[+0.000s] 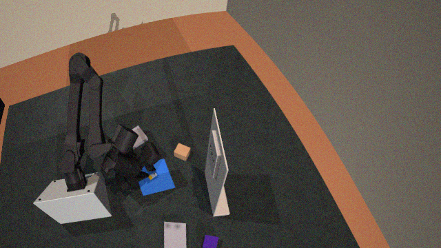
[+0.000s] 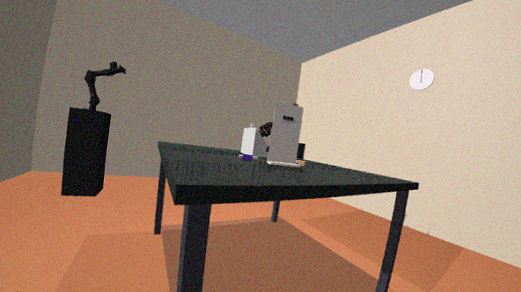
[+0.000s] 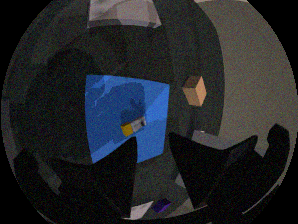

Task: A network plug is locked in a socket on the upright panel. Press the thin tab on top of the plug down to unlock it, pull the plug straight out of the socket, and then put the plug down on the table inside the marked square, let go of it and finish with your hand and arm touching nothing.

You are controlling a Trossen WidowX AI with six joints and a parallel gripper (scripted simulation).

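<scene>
Right now the network plug is 3 cm below my gripper tip. Round my gripper tip: white panel (17 cm ahead, 11 cm to the right, 11 cm above); blue marked square (4 cm below).
</scene>
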